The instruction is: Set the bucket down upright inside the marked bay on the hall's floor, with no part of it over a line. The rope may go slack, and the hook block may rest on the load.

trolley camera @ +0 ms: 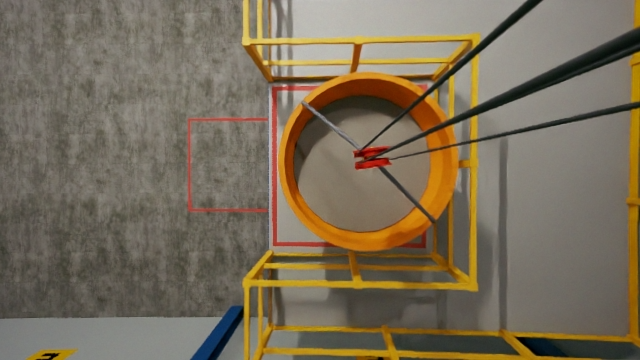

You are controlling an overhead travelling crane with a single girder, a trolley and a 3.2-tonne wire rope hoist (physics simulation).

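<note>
The orange bucket (444,165) is upright, seen from above, with its round rim over the red-outlined square (275,175) on the railed grey platform. Its base is hidden, and I cannot tell how high it is above the platform. My gripper, the red hook block (372,163), is over the middle of the bucket and shut on its grey bail, which stands up across the opening. The ropes look straight. The marked bay (189,165) on the hall's concrete floor is a red outline left of the platform. Its right side is hidden beneath the platform's edge.
Yellow railings (360,285) (360,40) (474,200) run near the bucket below, above and to the right in view. The platform's side toward the bay has a gap between railings. A blue beam (217,334) and a yellow floor sign (52,354) show at the lower left.
</note>
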